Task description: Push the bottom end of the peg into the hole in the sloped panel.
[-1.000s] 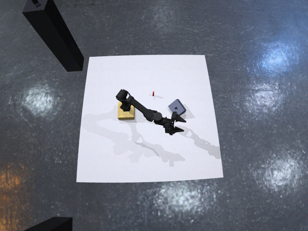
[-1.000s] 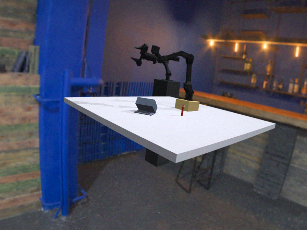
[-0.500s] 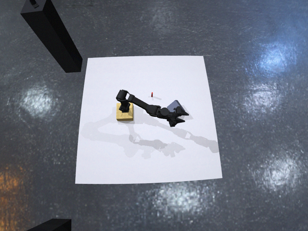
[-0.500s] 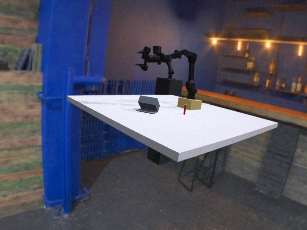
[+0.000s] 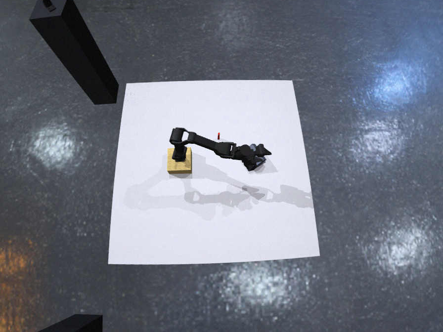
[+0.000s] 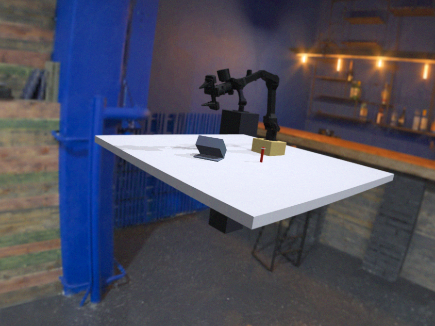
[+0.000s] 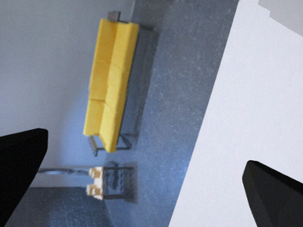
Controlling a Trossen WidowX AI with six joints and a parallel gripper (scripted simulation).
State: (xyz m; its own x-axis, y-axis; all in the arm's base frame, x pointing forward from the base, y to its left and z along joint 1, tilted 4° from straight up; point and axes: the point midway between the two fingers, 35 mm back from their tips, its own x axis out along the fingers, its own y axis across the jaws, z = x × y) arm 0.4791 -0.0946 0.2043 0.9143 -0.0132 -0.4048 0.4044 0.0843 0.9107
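My gripper tip is 250 mm past the red peg, 250 mm to the right of it and 240 mm above it. Also, from my gripper tip: panel 30 mm behind, 90 mm to the left, 250 mm below.
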